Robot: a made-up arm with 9 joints. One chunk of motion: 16 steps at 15 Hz.
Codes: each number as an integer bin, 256 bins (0 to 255) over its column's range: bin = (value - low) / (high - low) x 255, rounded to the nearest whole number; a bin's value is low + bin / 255 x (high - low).
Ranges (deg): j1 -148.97..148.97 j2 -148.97..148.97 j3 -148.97..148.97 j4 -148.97..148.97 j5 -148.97..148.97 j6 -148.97..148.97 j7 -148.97..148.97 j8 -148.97..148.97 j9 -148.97..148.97
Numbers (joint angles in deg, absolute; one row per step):
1: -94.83 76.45 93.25 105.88 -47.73 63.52 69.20 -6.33 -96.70
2: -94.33 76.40 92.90 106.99 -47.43 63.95 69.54 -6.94 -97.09
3: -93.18 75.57 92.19 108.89 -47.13 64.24 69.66 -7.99 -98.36
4: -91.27 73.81 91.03 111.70 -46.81 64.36 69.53 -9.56 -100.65
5: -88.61 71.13 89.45 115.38 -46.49 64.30 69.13 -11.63 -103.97
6: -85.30 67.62 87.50 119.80 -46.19 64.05 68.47 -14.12 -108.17
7: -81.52 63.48 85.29 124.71 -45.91 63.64 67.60 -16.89 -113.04
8: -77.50 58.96 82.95 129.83 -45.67 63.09 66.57 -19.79 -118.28
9: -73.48 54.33 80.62 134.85 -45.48 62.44 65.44 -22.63 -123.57
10: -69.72 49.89 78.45 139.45 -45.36 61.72 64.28 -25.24 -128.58
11: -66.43 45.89 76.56 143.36 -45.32 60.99 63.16 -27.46 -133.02
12: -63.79 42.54 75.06 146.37 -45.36 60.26 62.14 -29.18 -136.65
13: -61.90 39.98 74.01 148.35 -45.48 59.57 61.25 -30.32 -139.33
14: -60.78 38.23 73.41 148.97 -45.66 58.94 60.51 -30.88 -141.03
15: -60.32 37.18 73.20 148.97 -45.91 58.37 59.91 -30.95 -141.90
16: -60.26 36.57 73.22 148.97 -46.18 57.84 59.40 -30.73 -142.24
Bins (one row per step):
1: 46 193 207 218 87 182 187 122 45
2: 47 193 207 219 87 182 187 122 44
3: 48 192 206 221 87 182 187 121 43
4: 49 191 205 223 87 183 187 119 41
5: 52 188 204 226 88 183 187 118 39
6: 54 185 202 230 88 182 186 115 35
7: 58 182 200 234 88 182 185 113 31
8: 61 178 198 239 88 181 184 111 26
9: 65 174 197 243 89 181 184 108 22
10: 68 170 195 247 89 180 183 106 17
11: 71 167 193 250 89 180 182 104 14
12: 73 164 192 253 89 179 181 103 11
13: 75 162 191 254 89 178 180 102 8
14: 75 160 190 255 88 178 179 101 7
15: 76 159 190 255 88 177 179 101 6
16: 76 159 190 255 88 177 178 101 6

